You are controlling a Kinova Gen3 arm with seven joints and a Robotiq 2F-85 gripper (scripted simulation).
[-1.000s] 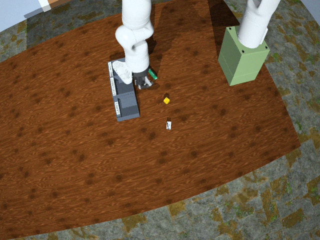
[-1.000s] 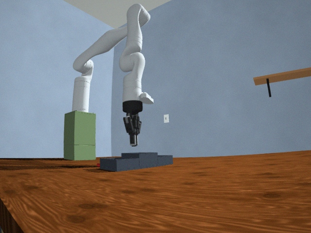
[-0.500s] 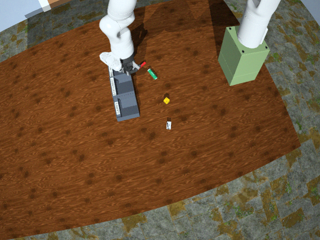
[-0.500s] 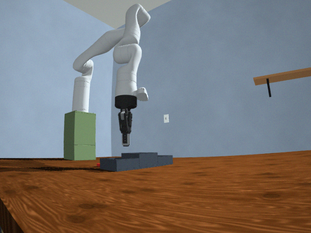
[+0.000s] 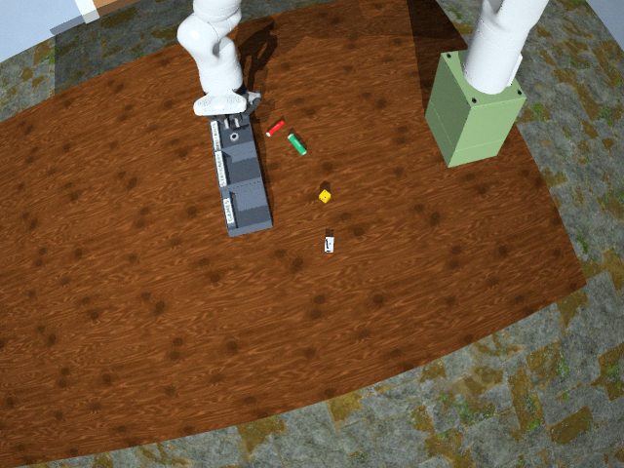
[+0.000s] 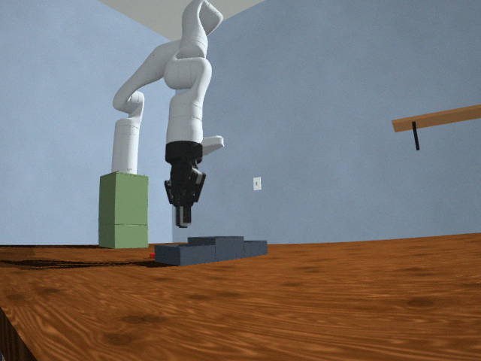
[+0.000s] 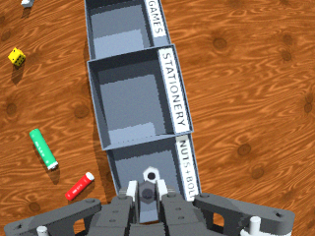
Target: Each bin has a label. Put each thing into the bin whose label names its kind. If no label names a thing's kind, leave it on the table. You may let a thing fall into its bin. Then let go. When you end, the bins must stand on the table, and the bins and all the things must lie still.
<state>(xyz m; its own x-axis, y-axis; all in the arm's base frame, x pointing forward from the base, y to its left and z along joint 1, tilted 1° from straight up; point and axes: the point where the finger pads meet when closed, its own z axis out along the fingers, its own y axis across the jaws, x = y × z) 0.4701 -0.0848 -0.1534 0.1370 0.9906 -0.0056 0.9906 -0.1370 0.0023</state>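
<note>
The metal nut is 8 cm below my hand. From my hand the other things lie so: red marker (8 cm below, 8 cm behind, 1 cm to the right); dark nut (2 cm below); green marker (12 cm behind, 8 cm below, 4 cm to the left).
</note>
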